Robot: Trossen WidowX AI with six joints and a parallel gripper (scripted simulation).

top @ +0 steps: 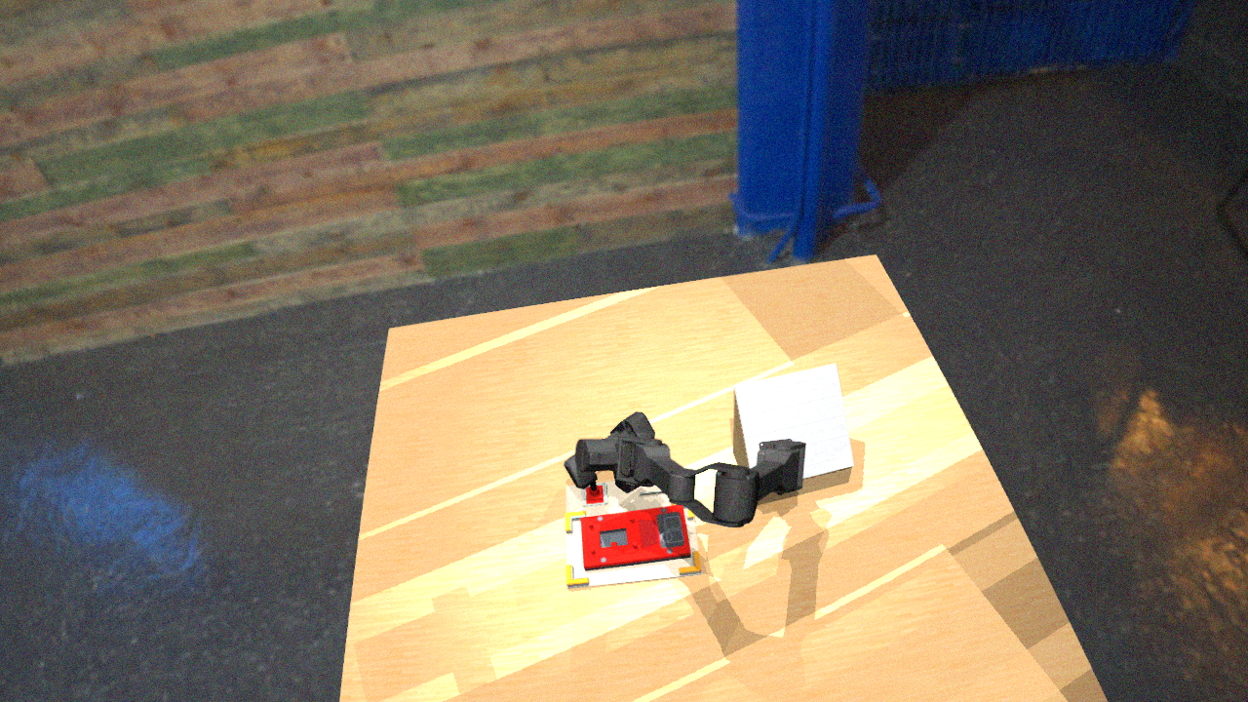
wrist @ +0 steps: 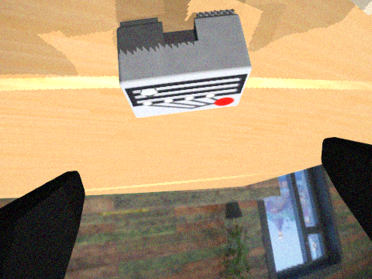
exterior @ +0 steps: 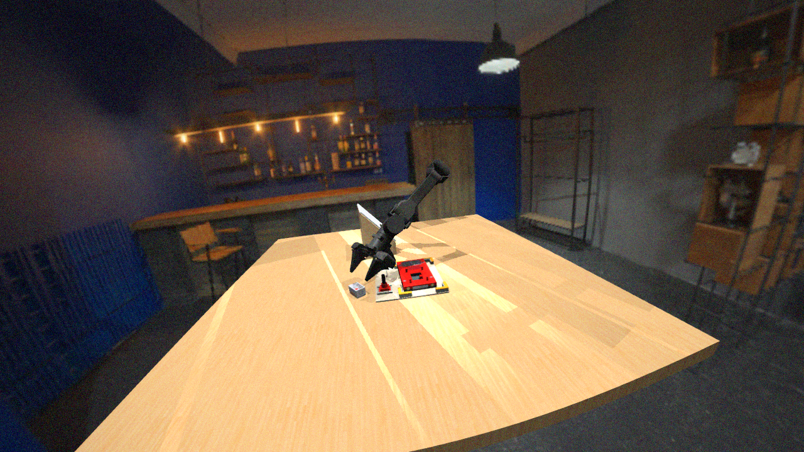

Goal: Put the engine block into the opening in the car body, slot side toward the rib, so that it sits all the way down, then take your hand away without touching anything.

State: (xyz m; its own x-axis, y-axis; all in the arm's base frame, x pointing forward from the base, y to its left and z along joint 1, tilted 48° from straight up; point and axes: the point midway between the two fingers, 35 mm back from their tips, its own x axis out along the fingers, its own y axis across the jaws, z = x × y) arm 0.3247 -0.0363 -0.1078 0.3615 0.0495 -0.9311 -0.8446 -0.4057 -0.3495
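Now: the grey engine block 50 mm below my gripper tip and 10 mm to the right of it.
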